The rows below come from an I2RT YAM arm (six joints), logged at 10 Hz.
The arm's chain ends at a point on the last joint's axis. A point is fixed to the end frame.
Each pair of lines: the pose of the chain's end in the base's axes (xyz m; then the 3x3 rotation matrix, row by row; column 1 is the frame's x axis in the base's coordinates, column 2 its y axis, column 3 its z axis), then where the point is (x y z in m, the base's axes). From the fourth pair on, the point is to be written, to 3 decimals.
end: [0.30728 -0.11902 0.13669], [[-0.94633 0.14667 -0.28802], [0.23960 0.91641 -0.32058], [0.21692 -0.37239 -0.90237]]
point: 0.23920 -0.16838 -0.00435
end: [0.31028 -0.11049 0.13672], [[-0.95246 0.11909 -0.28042], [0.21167 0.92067 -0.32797], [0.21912 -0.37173 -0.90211]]
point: 0.24338 -0.16168 -0.00423
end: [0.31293 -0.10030 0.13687], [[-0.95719 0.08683 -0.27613], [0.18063 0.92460 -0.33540], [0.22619 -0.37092 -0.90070]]
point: 0.24671 -0.15339 -0.00370
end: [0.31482 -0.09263 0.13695], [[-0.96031 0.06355 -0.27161], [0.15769 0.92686 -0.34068], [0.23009 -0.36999 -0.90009]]
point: 0.249 -0.147 -0.003
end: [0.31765 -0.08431 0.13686], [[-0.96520 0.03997 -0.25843], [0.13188 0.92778 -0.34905], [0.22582 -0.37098 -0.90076]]
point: 0.254 -0.141 -0.004
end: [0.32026 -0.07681 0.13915], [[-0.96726 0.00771 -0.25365], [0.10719 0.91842 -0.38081], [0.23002 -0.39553 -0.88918]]
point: 0.258 -0.139 0.001
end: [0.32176 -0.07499 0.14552], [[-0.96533 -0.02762 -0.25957], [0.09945 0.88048 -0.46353], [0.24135 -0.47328 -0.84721]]
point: 0.258 -0.151 0.014
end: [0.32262 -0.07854 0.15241], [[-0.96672 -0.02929 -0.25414], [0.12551 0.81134 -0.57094], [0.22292 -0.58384 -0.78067]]
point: 0.260 -0.171 0.032
